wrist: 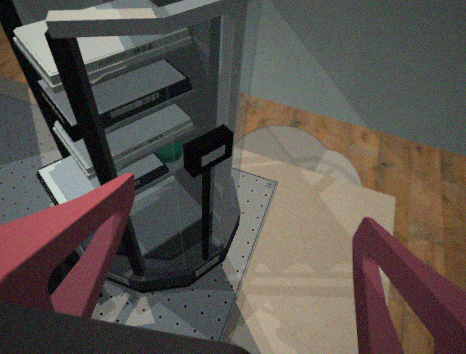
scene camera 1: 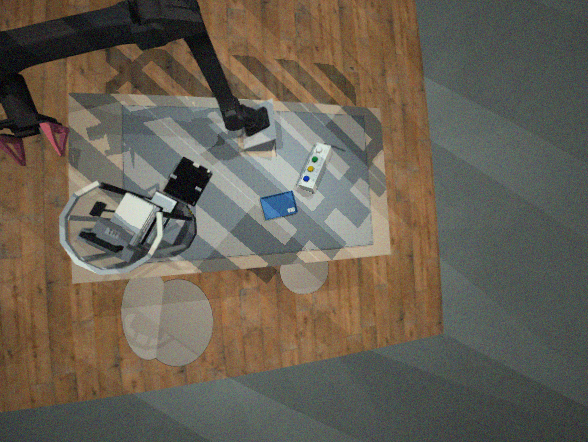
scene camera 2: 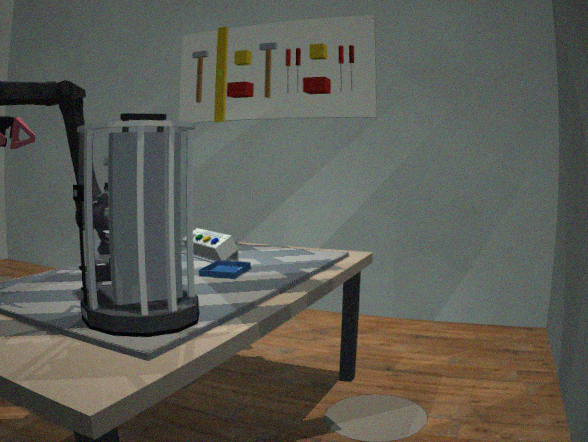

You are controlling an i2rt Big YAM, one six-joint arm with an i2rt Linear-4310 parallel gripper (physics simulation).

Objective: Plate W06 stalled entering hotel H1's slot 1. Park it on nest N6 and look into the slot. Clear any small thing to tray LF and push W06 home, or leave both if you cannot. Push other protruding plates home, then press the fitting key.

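Frame: origin at the arm's base, x ahead, y left, z up, level; centimetres.
Seen in the pictures: gripper, fingertip midpoint: (wrist: 247, 206) (scene camera 1: 42, 160) (scene camera 2: 20, 139); arm's base, link origin: (scene camera 1: 257, 122).
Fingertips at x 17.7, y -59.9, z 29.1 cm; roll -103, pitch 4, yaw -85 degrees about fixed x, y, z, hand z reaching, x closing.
Offsets run from my fingertips to a thing's middle. "pt": to the spot under its first point.
My gripper (scene camera 1: 42, 159) (wrist: 247, 206) is open and empty, to the left of the hotel @(dy +14.2, dx +19.6, dz -16.4 cm) (scene camera 1: 64, 220) (scene camera 2: 125, 220) (wrist: 195, 14) in scene camera 1. In the wrist view, a pale plate (wrist: 115, 50), a dark plate (wrist: 145, 92) and another pale plate (wrist: 155, 129) are stacked in it. The lowest plate @(dy +18.2, dx +14.8, dz -20.7 cm) (scene camera 1: 164, 201) (wrist: 65, 176) sticks out; its label is unreadable. A green thing @(dy +12.0, dx +20.3, dz -20.8 cm) (wrist: 170, 150) shows behind the lower plates; its exact slot is unclear. A black square nest @(dy +27.4, dx +2.8, dz -33.0 cm) (scene camera 1: 187, 182) lies beside the hotel. A blue tray @(dy +63.8, dx +18.7, dz -35.9 cm) (scene camera 1: 276, 206) (scene camera 2: 225, 269) and a box with coloured keys @(dy +83.5, dx +4.5, dz -32.6 cm) (scene camera 1: 314, 167) (scene camera 2: 214, 241) stand farther right.
A black sign @(pt dy +4.6, dx +11.5, dz -9.9 cm) (wrist: 208, 151) on a thin post stands at the hotel's side. The hotel's dark uprights @(pt dy +12.3, dx +8.1, dz -5.4 cm) (wrist: 92, 120) and clear wall surround the plates. A grey block (scene camera 1: 260, 142) stands under the black arm link at the table's back edge. The table edge (scene camera 2: 200, 362) runs close to the hotel.
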